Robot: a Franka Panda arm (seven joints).
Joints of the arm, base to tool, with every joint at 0 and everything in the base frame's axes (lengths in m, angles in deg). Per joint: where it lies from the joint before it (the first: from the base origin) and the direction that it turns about. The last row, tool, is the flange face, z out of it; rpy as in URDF.
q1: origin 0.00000 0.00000 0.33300 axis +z
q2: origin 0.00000 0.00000 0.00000 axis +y
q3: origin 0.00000 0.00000 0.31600 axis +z
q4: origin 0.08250 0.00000 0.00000 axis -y
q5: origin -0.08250 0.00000 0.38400 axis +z
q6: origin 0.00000 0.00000 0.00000 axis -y
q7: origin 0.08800 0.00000 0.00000 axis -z
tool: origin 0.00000 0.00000 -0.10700 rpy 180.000 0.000 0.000
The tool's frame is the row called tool.
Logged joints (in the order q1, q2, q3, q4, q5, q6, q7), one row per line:
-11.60, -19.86, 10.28, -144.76, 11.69, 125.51, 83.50
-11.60, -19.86, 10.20, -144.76, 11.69, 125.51, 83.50
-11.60, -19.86, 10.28, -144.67, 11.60, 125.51, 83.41
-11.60, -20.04, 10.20, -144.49, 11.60, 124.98, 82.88
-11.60, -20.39, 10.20, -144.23, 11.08, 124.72, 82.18
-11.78, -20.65, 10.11, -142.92, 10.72, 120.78, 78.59
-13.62, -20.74, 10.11, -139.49, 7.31, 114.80, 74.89
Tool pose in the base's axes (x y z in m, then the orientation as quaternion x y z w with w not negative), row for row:
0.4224, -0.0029, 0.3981, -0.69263, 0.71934, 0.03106, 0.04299
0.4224, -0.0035, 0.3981, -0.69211, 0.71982, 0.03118, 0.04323
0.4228, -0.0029, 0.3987, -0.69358, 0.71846, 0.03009, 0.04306
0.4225, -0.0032, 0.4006, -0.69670, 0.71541, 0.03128, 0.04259
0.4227, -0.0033, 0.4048, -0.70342, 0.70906, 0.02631, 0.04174
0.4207, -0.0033, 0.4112, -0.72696, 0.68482, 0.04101, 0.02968
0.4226, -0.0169, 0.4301, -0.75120, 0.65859, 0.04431, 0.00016
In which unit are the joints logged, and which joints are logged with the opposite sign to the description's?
The joints are logged in degrees. Opposite sign: none.
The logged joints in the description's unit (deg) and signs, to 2 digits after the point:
-11.60, -19.86, 10.28, -144.76, 11.69, 125.51, 83.50
-11.60, -19.86, 10.20, -144.76, 11.69, 125.51, 83.50
-11.60, -19.86, 10.28, -144.67, 11.60, 125.51, 83.41
-11.60, -20.04, 10.20, -144.49, 11.60, 124.98, 82.88
-11.60, -20.39, 10.20, -144.23, 11.08, 124.72, 82.18
-11.78, -20.65, 10.11, -142.92, 10.72, 120.78, 78.59
-13.62, -20.74, 10.11, -139.49, 7.31, 114.80, 74.89

